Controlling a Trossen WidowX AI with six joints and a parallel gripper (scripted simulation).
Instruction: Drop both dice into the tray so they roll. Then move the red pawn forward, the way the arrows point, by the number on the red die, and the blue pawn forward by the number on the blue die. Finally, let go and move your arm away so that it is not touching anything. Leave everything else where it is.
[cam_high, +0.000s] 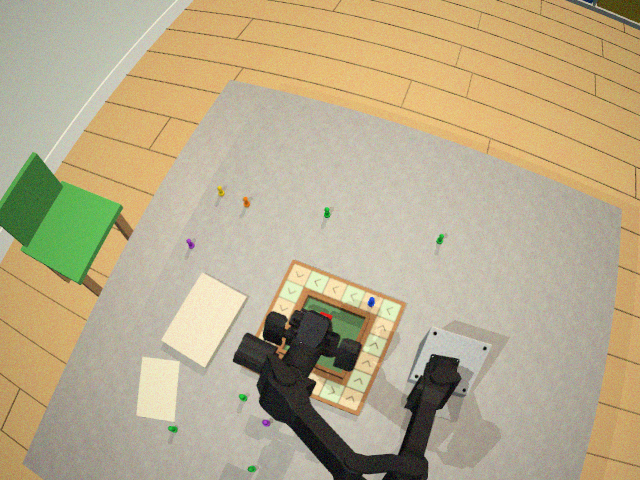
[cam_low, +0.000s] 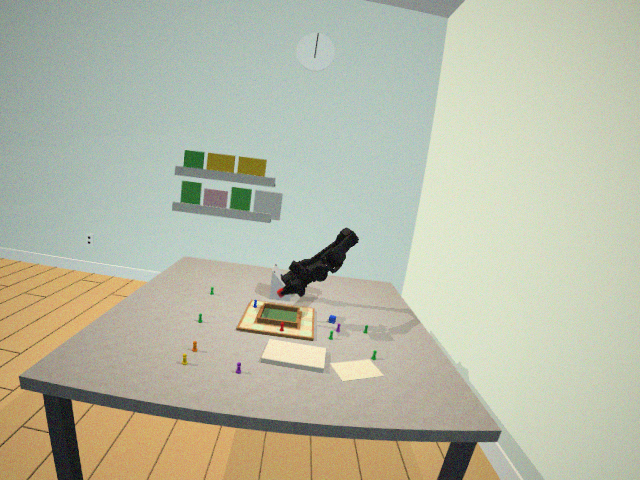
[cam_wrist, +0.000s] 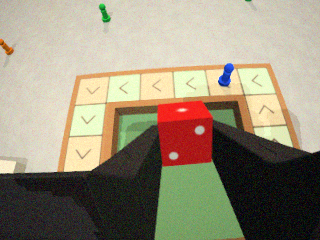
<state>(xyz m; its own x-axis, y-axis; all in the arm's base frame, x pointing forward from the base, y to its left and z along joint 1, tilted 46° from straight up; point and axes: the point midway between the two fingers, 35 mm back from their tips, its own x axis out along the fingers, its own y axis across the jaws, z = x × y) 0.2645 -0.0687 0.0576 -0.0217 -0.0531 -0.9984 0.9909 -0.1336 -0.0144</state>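
My gripper tip is now 230 mm to the right of the blue die, 110 mm above it and 10 mm past it. From my gripper tip the other things lie so: green tray: 110 mm below; red pawn: 120 mm ahead, 90 mm below, 10 mm to the left; blue pawn: 100 mm to the right, 90 mm below, 80 mm behind.
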